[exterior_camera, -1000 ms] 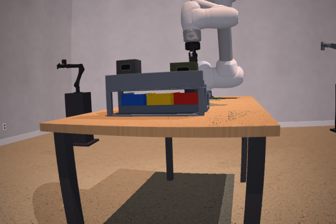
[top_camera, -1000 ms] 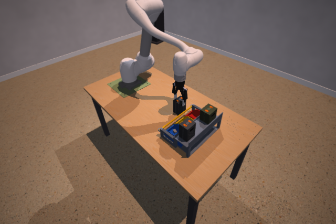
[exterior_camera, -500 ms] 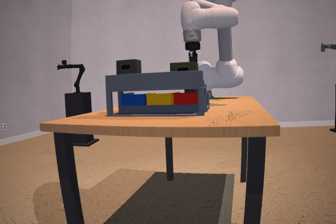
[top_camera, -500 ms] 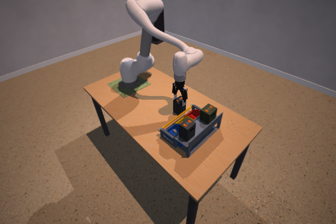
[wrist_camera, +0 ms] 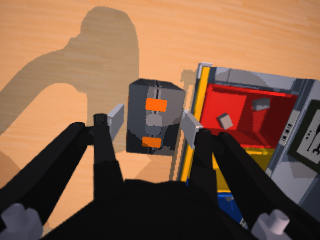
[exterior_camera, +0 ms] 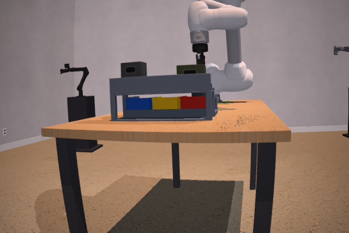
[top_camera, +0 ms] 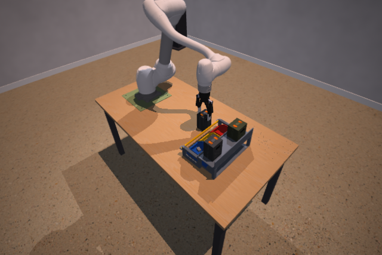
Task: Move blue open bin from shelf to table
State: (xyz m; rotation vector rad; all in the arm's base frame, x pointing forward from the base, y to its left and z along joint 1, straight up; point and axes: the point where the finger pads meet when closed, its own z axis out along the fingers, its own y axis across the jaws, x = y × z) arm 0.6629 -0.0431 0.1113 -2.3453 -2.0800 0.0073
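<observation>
The dark box lies 50 mm below my hand. From my hand the other things lie so: thin yellow rod: 120 mm to the right, 60 mm below, 60 mm ahead; then red bin: 180 mm ahead, 80 mm below, 20 mm to the right; then yellow bin: 170 mm ahead, 130 mm to the right, 80 mm below.
</observation>
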